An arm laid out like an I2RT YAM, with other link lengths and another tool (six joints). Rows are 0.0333 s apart.
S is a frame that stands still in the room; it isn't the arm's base.
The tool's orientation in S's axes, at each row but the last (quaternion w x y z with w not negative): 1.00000, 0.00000, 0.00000, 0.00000; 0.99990, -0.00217, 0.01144, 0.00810; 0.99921, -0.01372, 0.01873, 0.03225; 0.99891, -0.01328, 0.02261, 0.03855; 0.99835, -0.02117, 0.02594, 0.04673; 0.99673, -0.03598, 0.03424, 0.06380; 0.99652, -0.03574, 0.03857, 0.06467; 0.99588, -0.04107, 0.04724, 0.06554; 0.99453, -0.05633, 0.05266, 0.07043; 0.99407, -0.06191, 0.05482, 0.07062
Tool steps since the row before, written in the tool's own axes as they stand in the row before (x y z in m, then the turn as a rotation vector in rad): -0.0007, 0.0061, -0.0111, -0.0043, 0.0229, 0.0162; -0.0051, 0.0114, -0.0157, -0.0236, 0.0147, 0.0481; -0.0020, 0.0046, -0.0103, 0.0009, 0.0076, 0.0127; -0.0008, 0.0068, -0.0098, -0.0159, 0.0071, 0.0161; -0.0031, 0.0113, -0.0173, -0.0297, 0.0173, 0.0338; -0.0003, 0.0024, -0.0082, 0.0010, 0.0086, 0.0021; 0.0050, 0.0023, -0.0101, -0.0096, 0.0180, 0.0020; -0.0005, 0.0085, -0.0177, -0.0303, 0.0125, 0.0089; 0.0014, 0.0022, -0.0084, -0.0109, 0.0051, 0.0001; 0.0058, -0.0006, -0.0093, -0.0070, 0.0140, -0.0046
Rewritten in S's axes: -0.0007, 0.0061, -0.0111, -0.0043, 0.0229, 0.0162; -0.0056, 0.0112, -0.0156, -0.0227, 0.0145, 0.0486; -0.0027, 0.0042, -0.0103, 0.0009, 0.0080, 0.0125; -0.0018, 0.0064, -0.0099, -0.0157, 0.0063, 0.0166; -0.0050, 0.0102, -0.0175, -0.0295, 0.0160, 0.0346; -0.0011, 0.0017, -0.0083, 0.0000, 0.0088, 0.0014; 0.0039, 0.0021, -0.0106, -0.0117, 0.0167, 0.0016; -0.0032, 0.0068, -0.0182, -0.0308, 0.0093, 0.0109; 0.0002, 0.0013, -0.0087, -0.0115, 0.0036, 0.0008; 0.0049, -0.0010, -0.0098, -0.0094, 0.0122, -0.0053
